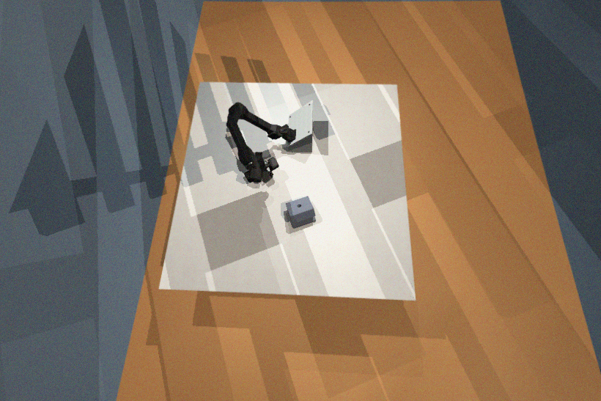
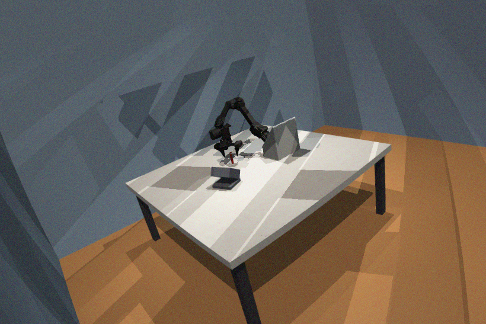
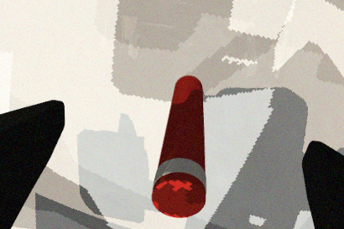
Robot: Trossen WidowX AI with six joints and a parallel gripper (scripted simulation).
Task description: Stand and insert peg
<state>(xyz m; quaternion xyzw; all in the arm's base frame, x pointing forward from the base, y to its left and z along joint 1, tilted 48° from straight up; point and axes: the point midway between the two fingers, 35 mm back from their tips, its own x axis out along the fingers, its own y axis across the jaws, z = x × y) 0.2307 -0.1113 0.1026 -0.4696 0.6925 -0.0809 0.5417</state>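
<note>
My gripper tip is now 1 cm below the red peg. From my gripper tip the other things lie so: grey sloped panel: 22 cm to the left, 19 cm ahead, 2 cm above.
</note>
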